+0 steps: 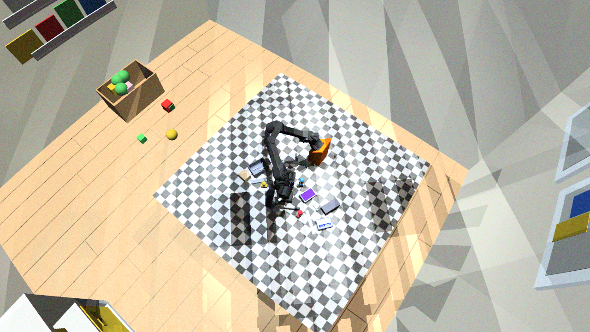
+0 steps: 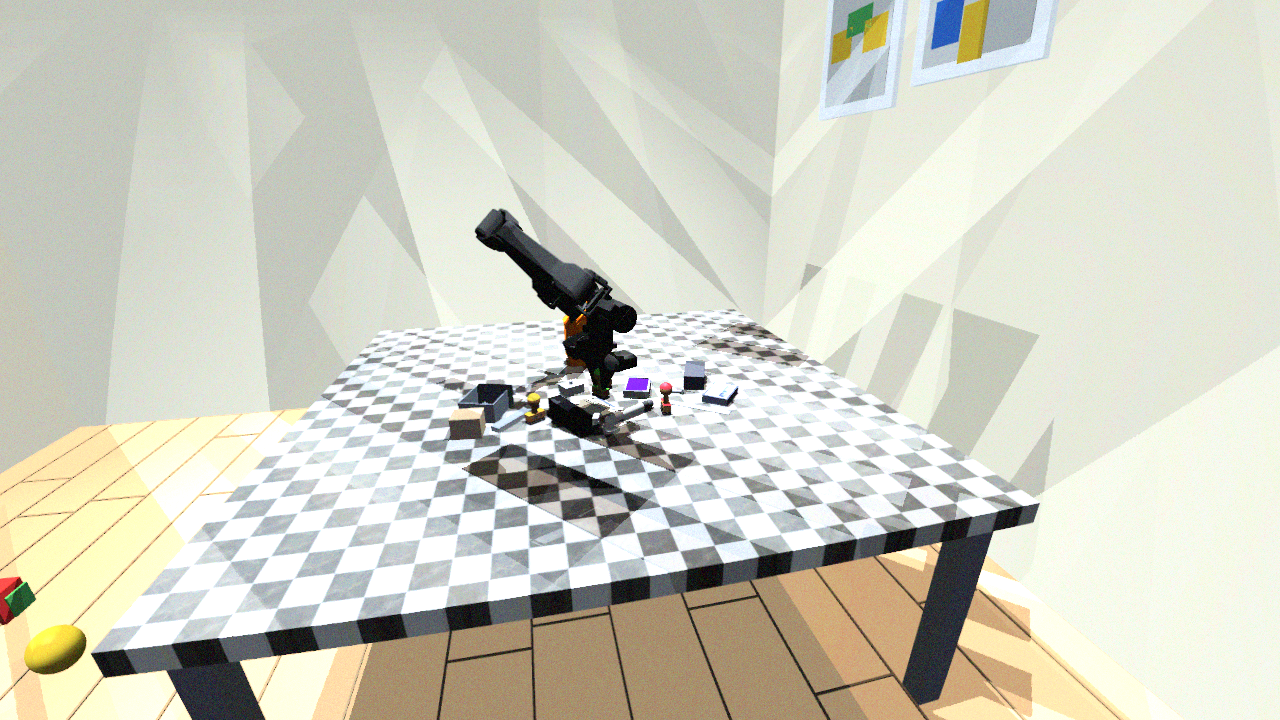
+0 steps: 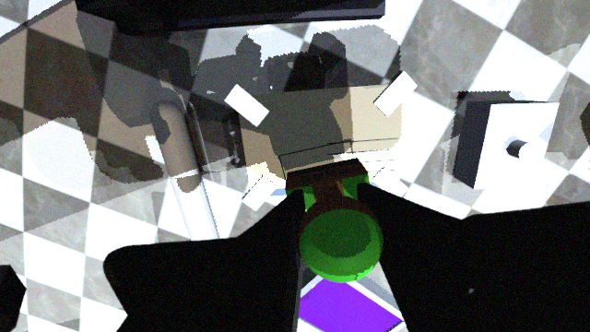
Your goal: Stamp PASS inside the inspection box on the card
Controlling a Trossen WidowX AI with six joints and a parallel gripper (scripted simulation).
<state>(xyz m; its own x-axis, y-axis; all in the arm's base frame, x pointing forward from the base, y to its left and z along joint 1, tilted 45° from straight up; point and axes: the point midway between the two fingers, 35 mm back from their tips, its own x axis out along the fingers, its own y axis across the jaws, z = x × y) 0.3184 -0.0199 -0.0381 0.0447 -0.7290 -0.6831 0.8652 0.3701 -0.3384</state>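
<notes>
Now: gripper tip 10 mm to the left of the cream card and 50 mm above it. Round my gripper tip: blue-knobbed stamp 110 mm behind, 20 mm to the left, 20 mm below; white marker 60 mm ahead, 70 mm to the left, 30 mm below; green-knobbed stamp right at my gripper tip.
</notes>
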